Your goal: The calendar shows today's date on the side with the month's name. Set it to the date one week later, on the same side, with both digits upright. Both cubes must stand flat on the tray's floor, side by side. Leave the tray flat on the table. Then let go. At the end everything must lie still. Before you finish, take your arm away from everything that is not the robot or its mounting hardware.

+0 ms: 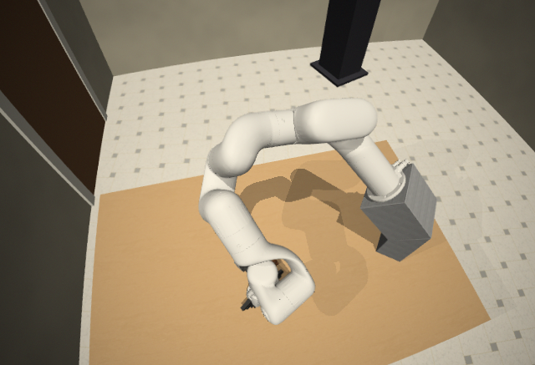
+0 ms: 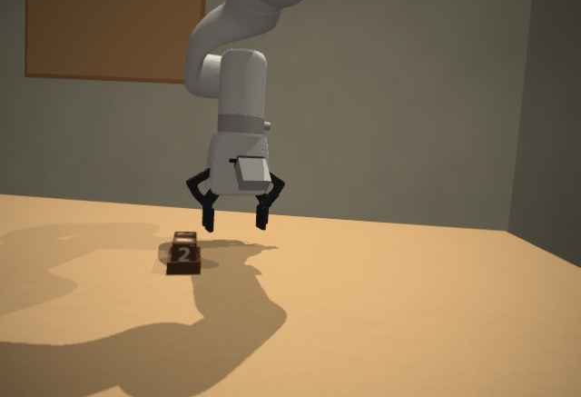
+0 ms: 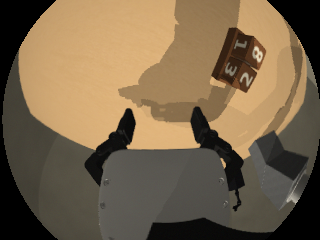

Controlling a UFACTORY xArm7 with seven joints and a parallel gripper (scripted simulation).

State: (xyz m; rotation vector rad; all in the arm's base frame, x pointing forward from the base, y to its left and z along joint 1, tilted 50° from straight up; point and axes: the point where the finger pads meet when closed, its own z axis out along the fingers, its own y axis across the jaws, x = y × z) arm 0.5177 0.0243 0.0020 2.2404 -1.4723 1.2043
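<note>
Now: hand 10 cm to the left of the brown tray, 8 cm past it and 3 cm above it.
</note>
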